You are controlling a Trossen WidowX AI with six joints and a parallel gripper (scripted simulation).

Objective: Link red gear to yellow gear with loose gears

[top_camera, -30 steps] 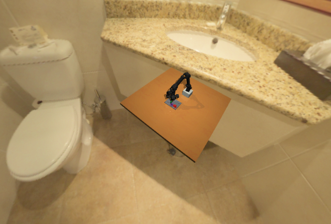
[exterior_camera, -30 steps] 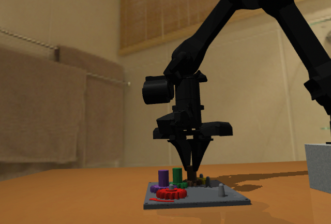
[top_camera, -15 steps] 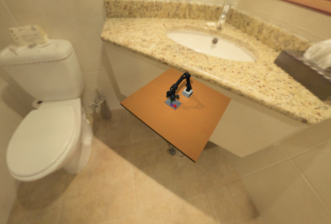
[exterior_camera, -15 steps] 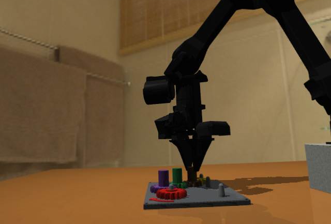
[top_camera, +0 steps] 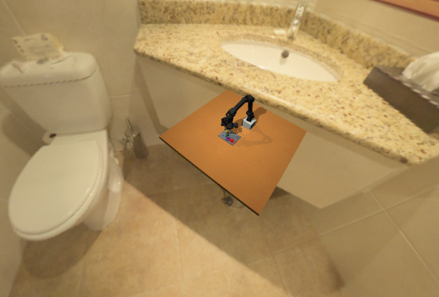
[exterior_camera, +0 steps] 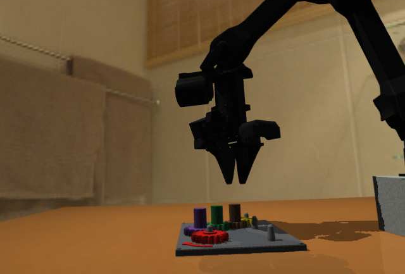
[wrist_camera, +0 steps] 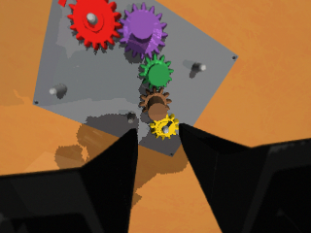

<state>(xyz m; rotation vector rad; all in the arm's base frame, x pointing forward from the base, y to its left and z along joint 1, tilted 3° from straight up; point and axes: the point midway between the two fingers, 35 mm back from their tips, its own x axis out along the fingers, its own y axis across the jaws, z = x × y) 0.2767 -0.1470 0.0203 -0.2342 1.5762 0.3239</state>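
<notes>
The brown gear lies 6 cm below my gripper tip. Also, from my gripper tip: yellow gear: 3 cm behind, 2 cm to the right, 7 cm below; then purple gear: 7 cm ahead, 3 cm to the left, 6 cm below; then green gear: 4 cm ahead, 1 cm to the left, 6 cm below.
</notes>
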